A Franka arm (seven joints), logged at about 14 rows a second.
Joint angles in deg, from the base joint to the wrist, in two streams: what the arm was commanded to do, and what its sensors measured. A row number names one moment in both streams.
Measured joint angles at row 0:
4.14 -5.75 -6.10 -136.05 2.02 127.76 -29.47
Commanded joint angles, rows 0 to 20:
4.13 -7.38 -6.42 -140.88 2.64 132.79 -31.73
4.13 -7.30 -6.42 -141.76 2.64 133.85 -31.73
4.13 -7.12 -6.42 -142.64 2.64 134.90 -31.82
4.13 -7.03 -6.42 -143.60 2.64 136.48 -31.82
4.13 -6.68 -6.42 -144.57 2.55 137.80 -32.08
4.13 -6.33 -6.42 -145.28 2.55 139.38 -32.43
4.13 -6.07 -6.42 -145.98 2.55 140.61 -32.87
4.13 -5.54 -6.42 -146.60 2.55 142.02 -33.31
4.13 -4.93 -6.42 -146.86 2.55 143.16 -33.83
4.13 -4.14 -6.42 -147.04 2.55 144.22 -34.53
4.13 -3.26 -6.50 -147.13 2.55 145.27 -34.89
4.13 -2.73 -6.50 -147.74 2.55 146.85 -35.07
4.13 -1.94 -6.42 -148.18 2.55 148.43 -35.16
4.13 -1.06 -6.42 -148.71 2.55 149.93 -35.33
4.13 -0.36 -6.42 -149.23 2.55 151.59 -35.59
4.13 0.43 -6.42 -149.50 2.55 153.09 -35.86
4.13 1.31 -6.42 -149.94 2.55 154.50 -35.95
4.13 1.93 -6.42 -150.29 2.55 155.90 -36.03
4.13 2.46 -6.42 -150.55 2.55 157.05 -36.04
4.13 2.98 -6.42 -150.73 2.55 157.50 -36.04
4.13 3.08 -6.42 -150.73 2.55 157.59 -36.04
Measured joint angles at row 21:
4.13 3.04 -6.15 -149.76 2.01 155.62 -34.70
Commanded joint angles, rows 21 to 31:
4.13 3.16 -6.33 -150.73 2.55 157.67 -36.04
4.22 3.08 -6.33 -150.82 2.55 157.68 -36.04
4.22 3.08 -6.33 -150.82 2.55 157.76 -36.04
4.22 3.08 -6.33 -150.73 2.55 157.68 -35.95
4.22 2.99 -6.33 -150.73 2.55 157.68 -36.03
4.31 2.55 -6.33 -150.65 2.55 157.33 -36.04
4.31 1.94 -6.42 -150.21 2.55 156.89 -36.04
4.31 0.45 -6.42 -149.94 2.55 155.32 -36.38
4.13 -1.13 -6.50 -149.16 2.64 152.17 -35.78
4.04 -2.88 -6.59 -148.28 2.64 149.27 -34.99
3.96 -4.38 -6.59 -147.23 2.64 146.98 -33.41
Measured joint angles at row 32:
4.10 0.71 -6.24 -148.38 2.05 152.29 -34.54
